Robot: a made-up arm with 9 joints. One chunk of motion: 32 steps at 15 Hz.
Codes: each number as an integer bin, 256 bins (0 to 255) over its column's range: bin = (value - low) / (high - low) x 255, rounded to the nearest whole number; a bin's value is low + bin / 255 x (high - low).
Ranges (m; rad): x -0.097..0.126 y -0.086..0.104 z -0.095..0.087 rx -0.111..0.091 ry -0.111..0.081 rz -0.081..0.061
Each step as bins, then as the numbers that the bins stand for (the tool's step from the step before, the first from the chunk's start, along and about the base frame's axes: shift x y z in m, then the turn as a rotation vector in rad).
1 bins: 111 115 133 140 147 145
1 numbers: 0.00007 -0.00031 -0.00007 -0.00010 -0.00032 -0.00025
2 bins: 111 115 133 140 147 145
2 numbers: 0.00007 -0.00031 -0.00007 -0.00010 -0.00032 -0.00025
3 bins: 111 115 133 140 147 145
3 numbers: 0.00007 -0.00031 -0.00007 -0.00010 -0.00032 -0.00025
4 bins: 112 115 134 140 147 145
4 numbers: 0.00095 -0.00031 0.00064 -0.00010 -0.00032 -0.00025
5 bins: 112 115 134 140 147 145
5 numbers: 0.00095 -0.00031 0.00064 -0.00010 -0.00032 -0.00025
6 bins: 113 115 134 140 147 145
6 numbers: 0.00182 -0.00031 0.00064 -0.00010 -0.00032 -0.00025
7 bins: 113 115 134 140 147 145
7 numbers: 0.00182 -0.00031 0.00064 -0.00010 -0.00032 -0.00025
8 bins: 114 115 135 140 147 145
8 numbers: 0.00269 -0.00031 0.00135 -0.00010 -0.00032 -0.00025
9 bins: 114 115 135 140 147 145
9 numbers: 0.00269 -0.00031 0.00135 -0.00010 -0.00032 -0.00025
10 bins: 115 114 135 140 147 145
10 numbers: 0.00357 -0.00106 0.00135 -0.00010 -0.00032 -0.00025
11 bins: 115 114 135 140 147 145
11 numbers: 0.00357 -0.00106 0.00135 -0.00010 -0.00032 -0.00025
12 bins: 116 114 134 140 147 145
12 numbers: 0.00444 -0.00106 0.00064 -0.00010 -0.00032 -0.00025
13 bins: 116 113 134 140 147 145
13 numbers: 0.00444 -0.00180 0.00064 -0.00010 -0.00032 -0.00025
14 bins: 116 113 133 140 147 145
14 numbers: 0.00444 -0.00180 -0.00007 -0.00010 -0.00032 -0.00025
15 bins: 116 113 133 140 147 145
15 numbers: 0.00444 -0.00180 -0.00007 -0.00010 -0.00032 -0.00025
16 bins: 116 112 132 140 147 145
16 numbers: 0.00444 -0.00255 -0.00079 -0.00010 -0.00032 -0.00025
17 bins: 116 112 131 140 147 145
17 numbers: 0.00444 -0.00255 -0.00150 -0.00010 -0.00032 -0.00025
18 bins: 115 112 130 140 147 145
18 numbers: 0.00357 -0.00255 -0.00222 -0.00010 -0.00032 -0.00025
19 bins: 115 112 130 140 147 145
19 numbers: 0.00357 -0.00255 -0.00222 -0.00010 -0.00032 -0.00025
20 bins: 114 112 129 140 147 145
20 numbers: 0.00269 -0.00255 -0.00293 -0.00010 -0.00032 -0.00025
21 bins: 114 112 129 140 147 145
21 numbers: 0.00269 -0.00255 -0.00293 -0.00010 -0.00032 -0.00025
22 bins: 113 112 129 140 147 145
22 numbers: 0.00182 -0.00255 -0.00293 -0.00010 -0.00032 -0.00025
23 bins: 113 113 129 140 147 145
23 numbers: 0.00182 -0.00180 -0.00293 -0.00010 -0.00032 -0.00025
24 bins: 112 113 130 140 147 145
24 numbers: 0.00095 -0.00180 -0.00222 -0.00010 -0.00032 -0.00025
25 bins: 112 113 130 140 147 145
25 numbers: 0.00095 -0.00180 -0.00222 -0.00010 -0.00032 -0.00025
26 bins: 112 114 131 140 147 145
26 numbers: 0.00095 -0.00106 -0.00150 -0.00010 -0.00032 -0.00025
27 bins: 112 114 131 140 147 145
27 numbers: 0.00095 -0.00106 -0.00150 -0.00010 -0.00032 -0.00025
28 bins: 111 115 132 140 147 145
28 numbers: 0.00007 -0.00031 -0.00079 -0.00010 -0.00032 -0.00025
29 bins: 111 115 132 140 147 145
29 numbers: 0.00007 -0.00031 -0.00079 -0.00010 -0.00032 -0.00025
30 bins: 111 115 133 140 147 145
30 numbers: 0.00007 -0.00031 -0.00007 -0.00010 -0.00032 -0.00025
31 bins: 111 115 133 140 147 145
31 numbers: 0.00007 -0.00031 -0.00007 -0.00010 -0.00032 -0.00025
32 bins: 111 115 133 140 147 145
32 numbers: 0.00007 -0.00031 -0.00007 -0.00010 -0.00032 -0.00025
